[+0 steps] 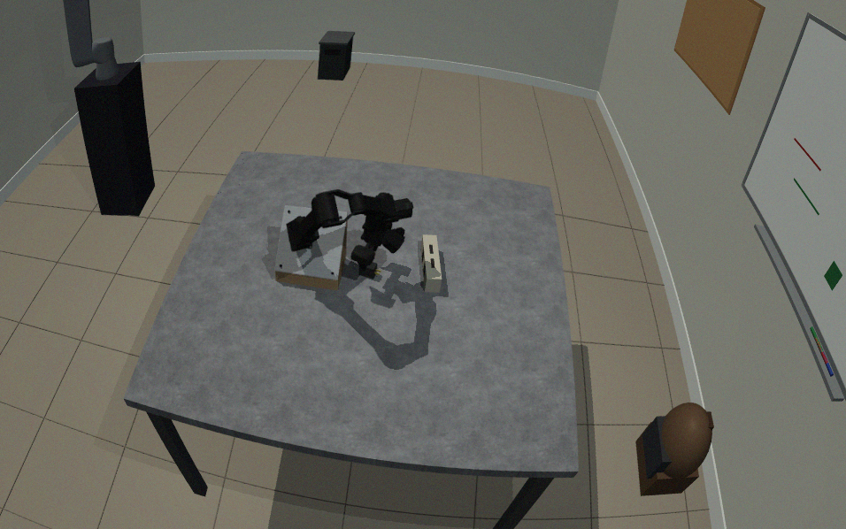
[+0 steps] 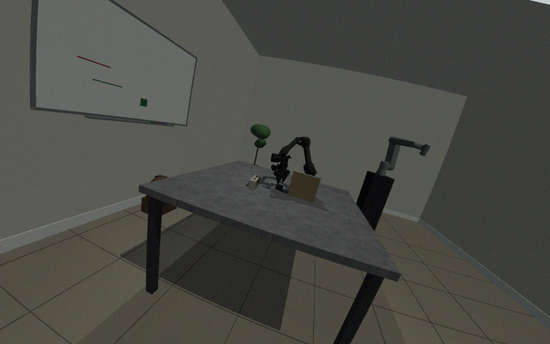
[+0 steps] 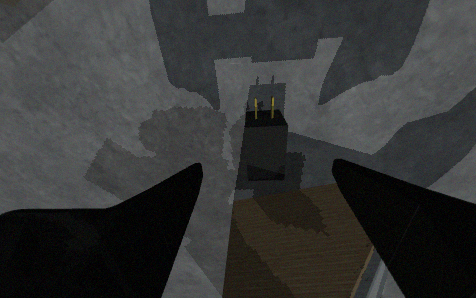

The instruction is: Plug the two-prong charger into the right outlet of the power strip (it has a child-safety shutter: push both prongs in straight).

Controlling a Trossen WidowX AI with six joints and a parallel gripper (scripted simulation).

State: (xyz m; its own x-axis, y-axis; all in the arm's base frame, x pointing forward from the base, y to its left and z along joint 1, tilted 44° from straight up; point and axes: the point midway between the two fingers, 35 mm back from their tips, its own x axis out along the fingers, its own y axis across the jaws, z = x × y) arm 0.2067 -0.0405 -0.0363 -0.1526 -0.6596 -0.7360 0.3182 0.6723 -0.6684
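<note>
My gripper tip is 10 mm short of the dark charger, 10 mm to the left of it and 30 mm above it.
</note>
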